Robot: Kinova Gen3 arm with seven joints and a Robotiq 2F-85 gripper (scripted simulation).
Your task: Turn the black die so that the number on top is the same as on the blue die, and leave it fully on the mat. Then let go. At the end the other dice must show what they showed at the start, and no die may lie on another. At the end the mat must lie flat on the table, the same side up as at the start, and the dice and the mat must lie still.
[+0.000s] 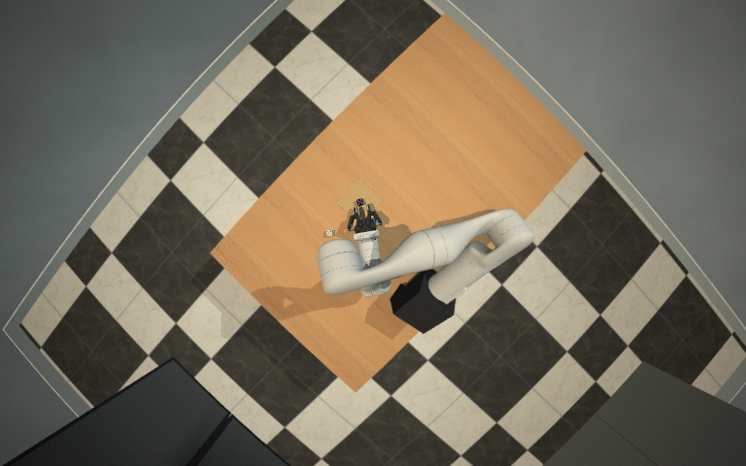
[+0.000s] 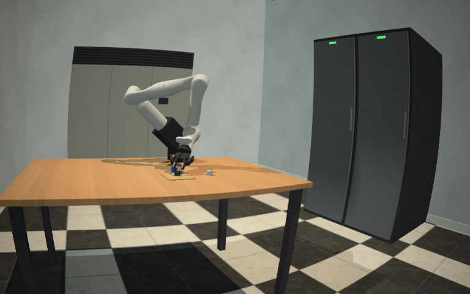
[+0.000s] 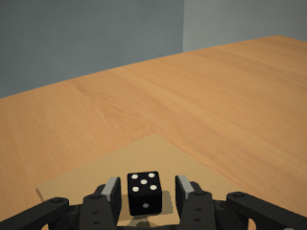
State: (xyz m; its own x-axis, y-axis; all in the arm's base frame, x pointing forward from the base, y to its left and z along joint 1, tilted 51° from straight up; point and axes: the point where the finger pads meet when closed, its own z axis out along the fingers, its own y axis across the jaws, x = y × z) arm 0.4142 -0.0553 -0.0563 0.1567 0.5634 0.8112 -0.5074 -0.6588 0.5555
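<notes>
Now: the black die 3 cm ahead of my hand, 1 cm to the right of it and 3 cm below it. Also, from my hand: blue die: 7 cm behind, 3 cm below; tan mat: 3 cm ahead, 1 cm to the right, 4 cm below; white die: 2 cm ahead, 16 cm to the left, 3 cm below.
</notes>
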